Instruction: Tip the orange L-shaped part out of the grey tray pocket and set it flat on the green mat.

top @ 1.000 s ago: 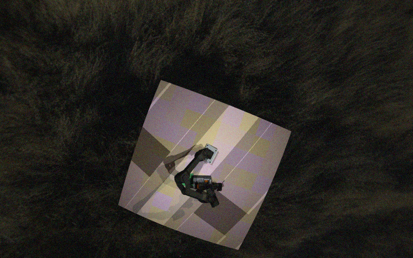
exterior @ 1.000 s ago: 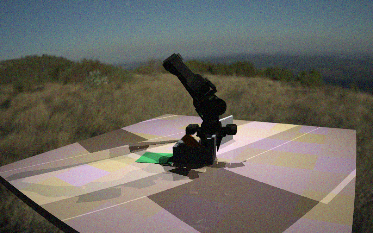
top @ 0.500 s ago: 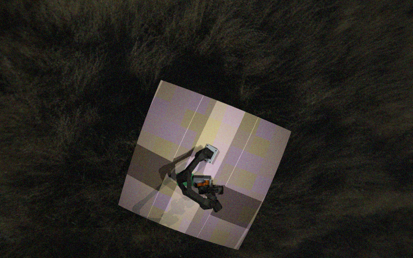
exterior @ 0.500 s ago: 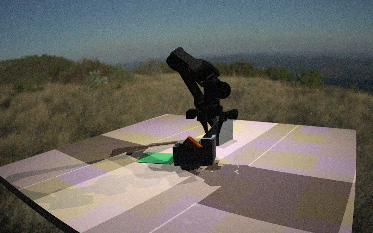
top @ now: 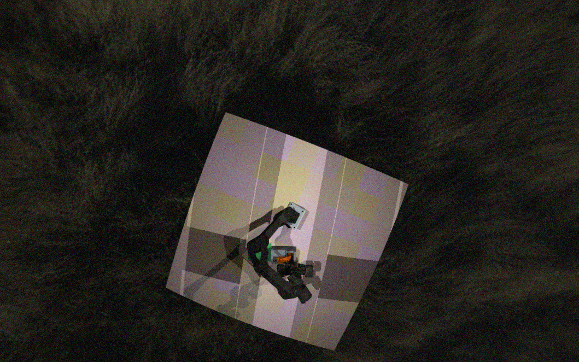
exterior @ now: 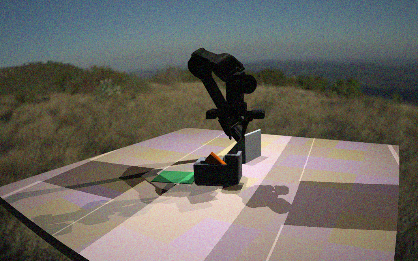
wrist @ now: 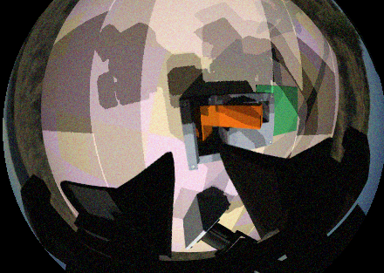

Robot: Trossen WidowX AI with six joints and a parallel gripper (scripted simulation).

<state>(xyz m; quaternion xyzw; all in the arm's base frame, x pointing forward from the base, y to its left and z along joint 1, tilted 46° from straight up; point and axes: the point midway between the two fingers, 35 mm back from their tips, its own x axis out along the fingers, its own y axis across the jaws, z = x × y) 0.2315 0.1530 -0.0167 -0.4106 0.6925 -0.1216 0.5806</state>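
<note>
Now: gripper tip 10 mm short of the orange L-shaped part, 40 mm to the left of it and 100 mm above it. Round my gripper tip: green mat 90 mm ahead, 200 mm to the right, 160 mm below.
</note>
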